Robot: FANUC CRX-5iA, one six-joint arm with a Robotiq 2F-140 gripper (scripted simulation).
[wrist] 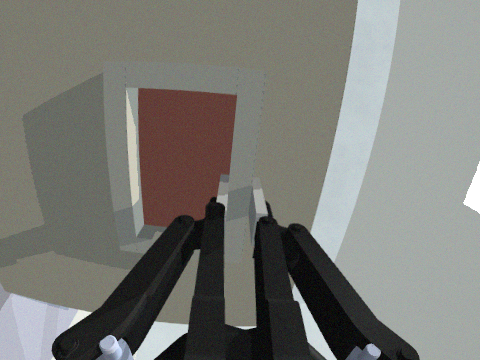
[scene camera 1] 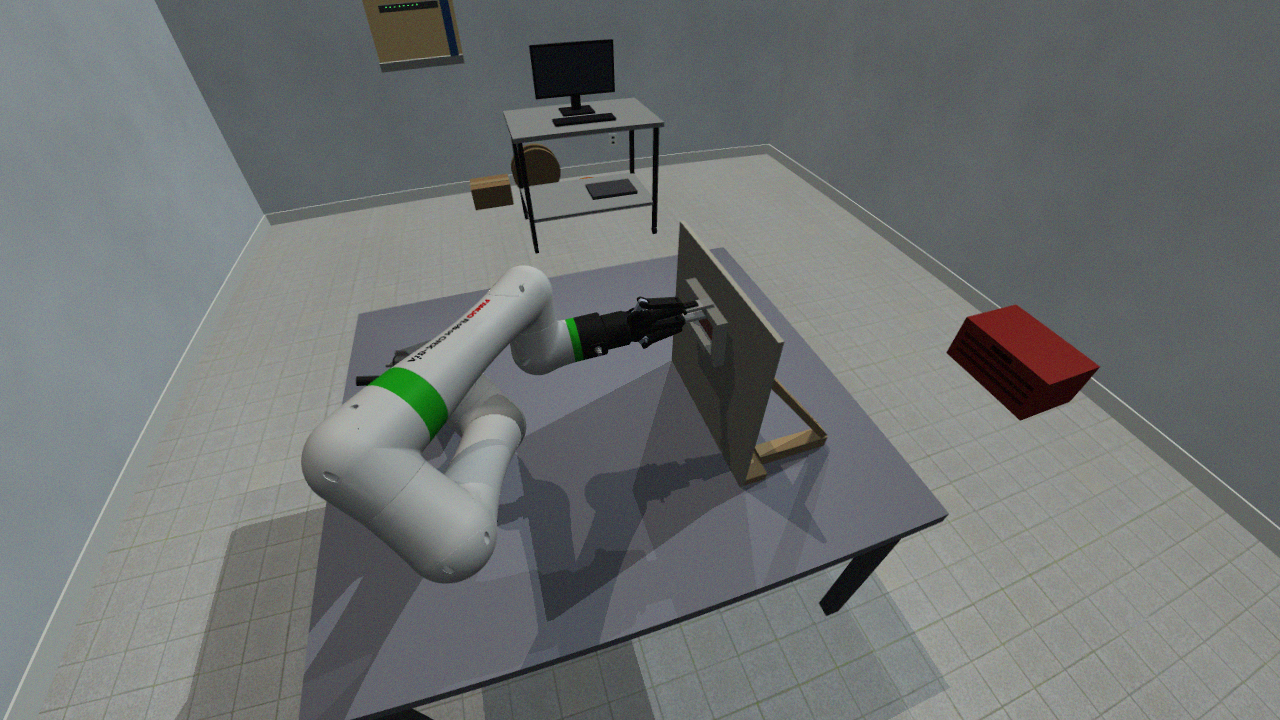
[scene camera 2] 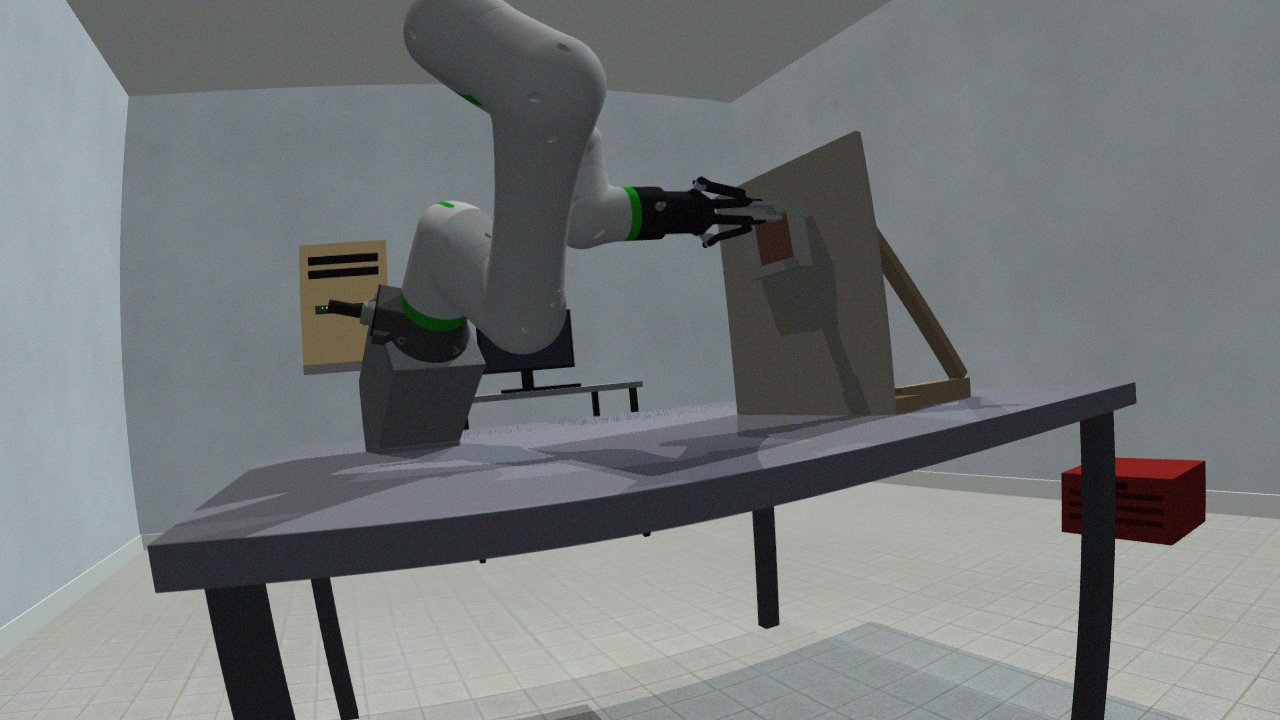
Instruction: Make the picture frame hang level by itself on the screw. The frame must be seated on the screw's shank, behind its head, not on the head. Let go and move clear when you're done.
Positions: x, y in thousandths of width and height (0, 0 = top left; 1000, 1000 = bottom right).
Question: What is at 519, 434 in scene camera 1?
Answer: The gripper.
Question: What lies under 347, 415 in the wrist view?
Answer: A picture frame.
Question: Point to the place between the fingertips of the gripper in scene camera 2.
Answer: At 607, 294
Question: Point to a picture frame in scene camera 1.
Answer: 555, 463
